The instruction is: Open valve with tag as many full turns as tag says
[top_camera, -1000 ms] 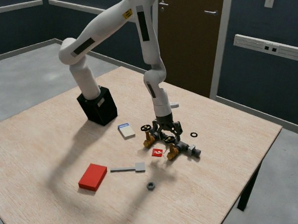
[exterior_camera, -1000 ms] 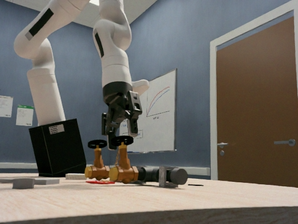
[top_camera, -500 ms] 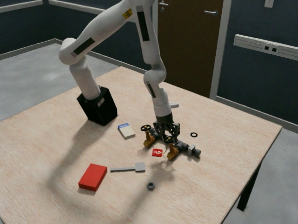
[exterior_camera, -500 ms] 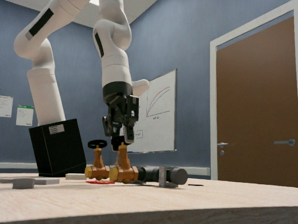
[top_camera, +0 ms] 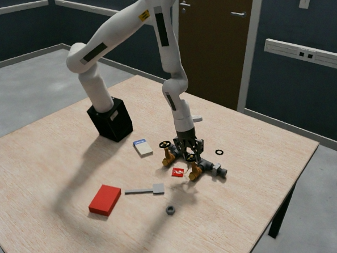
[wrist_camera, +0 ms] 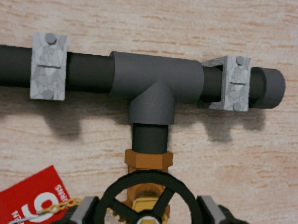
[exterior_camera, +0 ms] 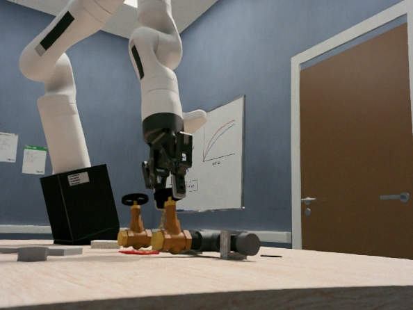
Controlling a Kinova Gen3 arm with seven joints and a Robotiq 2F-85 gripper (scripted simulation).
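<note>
Right now my hand is 100 mm above the red tag, 60 mm past it and 30 mm to the left of it. Also, from my hand: red block (350 mm to the right, 130 mm behind, 80 mm below); then white card box (290 mm behind, 90 mm below, 30 mm to the right); then grey t-shaped tool (190 mm to the right, 90 mm below, 60 mm behind).
</note>
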